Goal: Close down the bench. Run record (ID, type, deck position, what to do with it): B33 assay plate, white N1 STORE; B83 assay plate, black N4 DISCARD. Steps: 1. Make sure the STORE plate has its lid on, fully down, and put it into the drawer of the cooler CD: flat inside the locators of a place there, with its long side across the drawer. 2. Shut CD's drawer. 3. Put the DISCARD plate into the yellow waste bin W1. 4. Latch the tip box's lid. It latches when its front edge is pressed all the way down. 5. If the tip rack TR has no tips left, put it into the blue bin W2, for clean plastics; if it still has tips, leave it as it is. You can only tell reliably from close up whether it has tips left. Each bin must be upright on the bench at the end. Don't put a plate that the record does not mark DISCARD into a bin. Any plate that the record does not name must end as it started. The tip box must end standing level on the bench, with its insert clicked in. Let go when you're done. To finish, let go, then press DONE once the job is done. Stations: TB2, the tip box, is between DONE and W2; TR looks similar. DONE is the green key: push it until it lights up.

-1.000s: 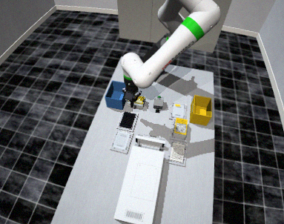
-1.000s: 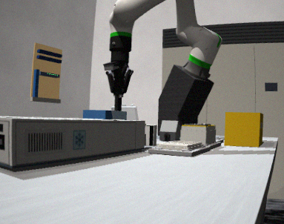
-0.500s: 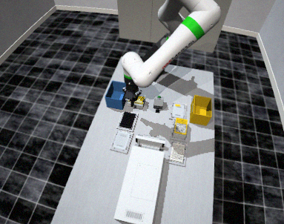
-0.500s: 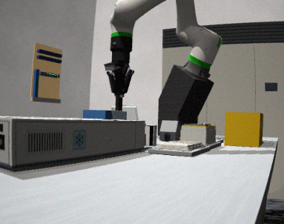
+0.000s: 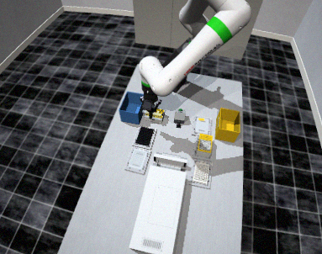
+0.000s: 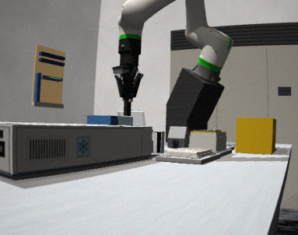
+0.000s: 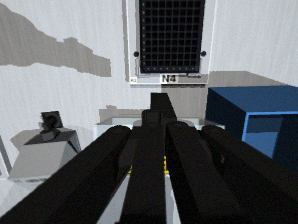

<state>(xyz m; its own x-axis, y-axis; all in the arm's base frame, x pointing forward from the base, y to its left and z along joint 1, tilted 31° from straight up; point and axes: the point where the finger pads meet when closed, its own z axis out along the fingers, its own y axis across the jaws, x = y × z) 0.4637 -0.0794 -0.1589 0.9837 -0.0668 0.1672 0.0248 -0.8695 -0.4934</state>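
Right now my hand is 40 mm past the clear tip box lid and 50 mm above it. Also, from my hand: blue bin W2 (90 mm behind, 160 mm to the right, 110 mm below); black assay plate (80 mm ahead, 20 mm to the right, 130 mm below); yellow insert (100 mm behind, 100 mm below).
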